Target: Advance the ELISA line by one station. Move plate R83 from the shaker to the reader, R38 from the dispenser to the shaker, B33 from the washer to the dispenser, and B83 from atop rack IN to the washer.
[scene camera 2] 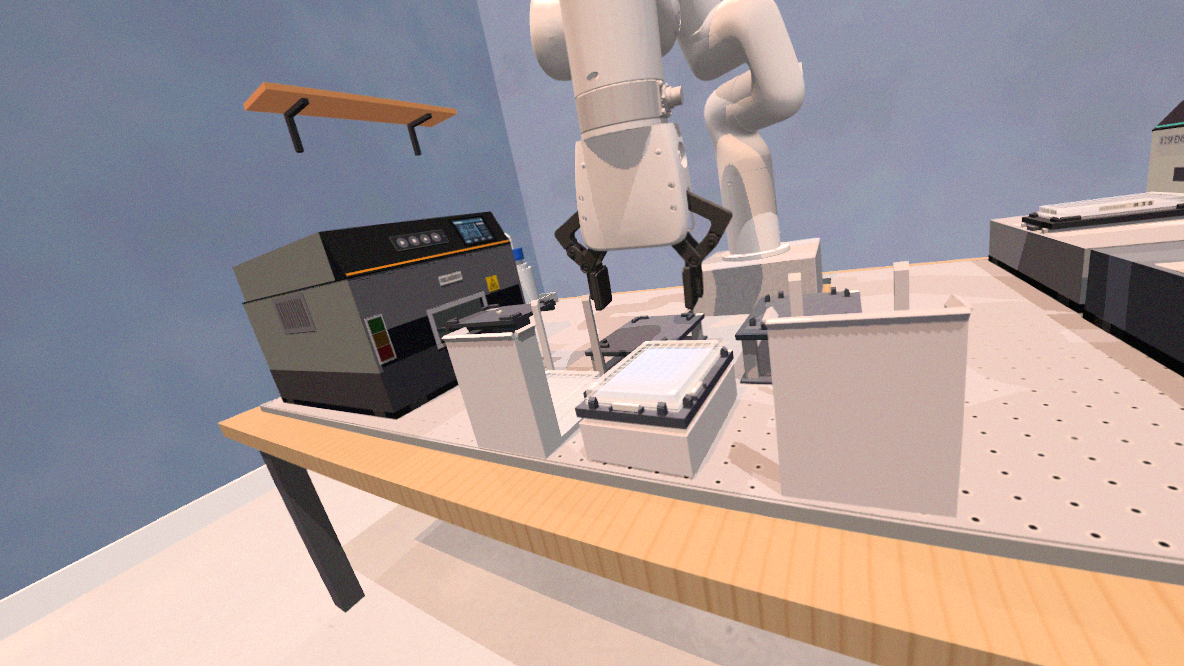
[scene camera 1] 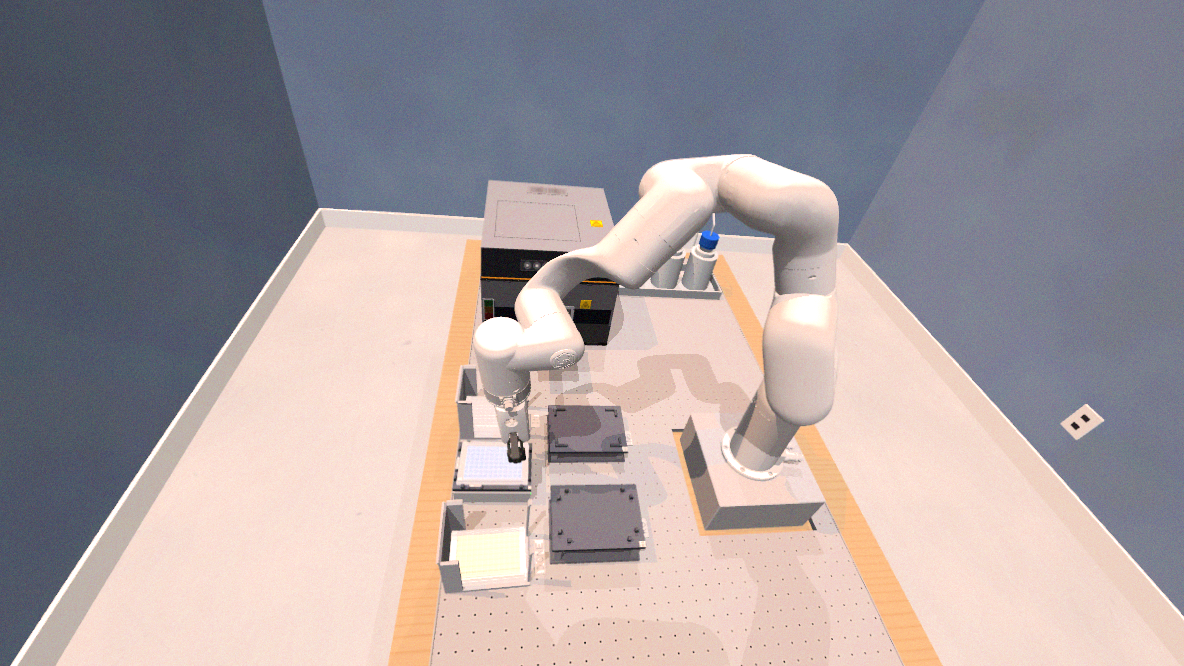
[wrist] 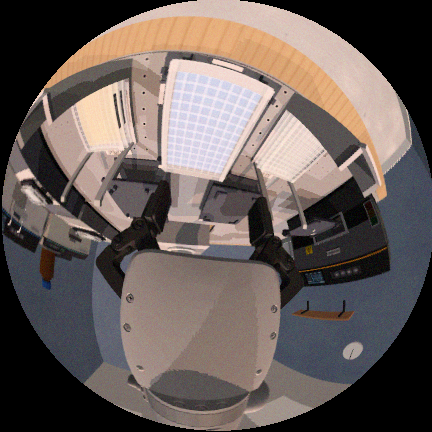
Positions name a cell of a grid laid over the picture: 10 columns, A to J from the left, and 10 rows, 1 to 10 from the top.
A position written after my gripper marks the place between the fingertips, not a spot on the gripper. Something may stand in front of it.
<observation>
my gripper: scene camera 2 F5; scene camera 1 E7; wrist E5
plate: scene camera 2 F6; scene camera 1 E7; wrist E3
</observation>
